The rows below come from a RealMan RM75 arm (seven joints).
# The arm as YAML. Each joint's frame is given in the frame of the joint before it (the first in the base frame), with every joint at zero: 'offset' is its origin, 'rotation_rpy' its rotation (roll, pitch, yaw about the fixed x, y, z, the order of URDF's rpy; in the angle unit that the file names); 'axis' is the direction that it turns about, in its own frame. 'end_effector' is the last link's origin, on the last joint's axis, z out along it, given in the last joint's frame.
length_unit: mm
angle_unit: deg
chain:
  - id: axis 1
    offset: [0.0, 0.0, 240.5]
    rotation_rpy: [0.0, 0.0, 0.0]
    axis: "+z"
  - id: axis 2
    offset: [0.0, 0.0, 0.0]
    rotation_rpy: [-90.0, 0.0, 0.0]
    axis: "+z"
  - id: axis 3
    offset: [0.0, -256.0, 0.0]
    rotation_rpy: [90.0, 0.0, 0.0]
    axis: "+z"
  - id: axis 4
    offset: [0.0, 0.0, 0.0]
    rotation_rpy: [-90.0, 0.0, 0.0]
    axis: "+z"
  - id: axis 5
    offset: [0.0, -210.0, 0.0]
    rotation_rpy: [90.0, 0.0, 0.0]
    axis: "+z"
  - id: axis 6
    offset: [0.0, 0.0, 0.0]
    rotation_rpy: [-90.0, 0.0, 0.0]
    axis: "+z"
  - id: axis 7
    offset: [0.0, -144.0, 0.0]
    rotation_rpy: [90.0, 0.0, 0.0]
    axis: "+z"
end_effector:
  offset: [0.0, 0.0, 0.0]
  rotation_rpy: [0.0, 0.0, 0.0]
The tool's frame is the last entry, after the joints.
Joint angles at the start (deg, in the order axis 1, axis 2, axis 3, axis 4, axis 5, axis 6, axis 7):
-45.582 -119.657 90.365 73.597 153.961 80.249 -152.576
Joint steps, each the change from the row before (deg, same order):
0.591 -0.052 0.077 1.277 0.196 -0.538 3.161
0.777 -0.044 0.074 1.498 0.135 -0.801 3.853
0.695 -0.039 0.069 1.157 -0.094 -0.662 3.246
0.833 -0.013 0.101 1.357 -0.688 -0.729 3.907
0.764 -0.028 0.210 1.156 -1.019 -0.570 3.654
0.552 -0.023 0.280 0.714 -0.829 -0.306 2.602
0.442 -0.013 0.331 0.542 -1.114 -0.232 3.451
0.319 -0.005 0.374 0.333 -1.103 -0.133 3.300
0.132 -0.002 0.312 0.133 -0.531 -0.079 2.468
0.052 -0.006 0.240 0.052 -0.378 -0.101 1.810
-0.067 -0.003 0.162 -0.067 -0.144 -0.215 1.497
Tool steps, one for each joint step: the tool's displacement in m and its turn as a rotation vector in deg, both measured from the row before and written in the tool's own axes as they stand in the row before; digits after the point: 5 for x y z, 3 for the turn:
0.00149 -0.00031 -0.00253 0.683 1.119 3.334
0.00162 -0.00066 -0.00293 0.890 1.412 3.951
0.00101 -0.00016 -0.00211 0.590 1.146 3.214
0.00174 0.00081 -0.00258 0.330 1.586 3.753
0.00204 0.00205 -0.00196 -0.039 1.527 3.493
0.00133 0.00229 -0.00085 -0.224 0.978 2.522
0.00198 0.00293 -0.00045 -0.491 1.065 3.361
0.00206 0.00305 0.00007 -0.606 0.926 3.252
0.00135 0.00180 0.00033 -0.328 0.429 2.562
0.00124 0.00117 0.00036 -0.209 0.328 1.905
0.00107 0.00015 0.00042 0.015 0.185 1.624

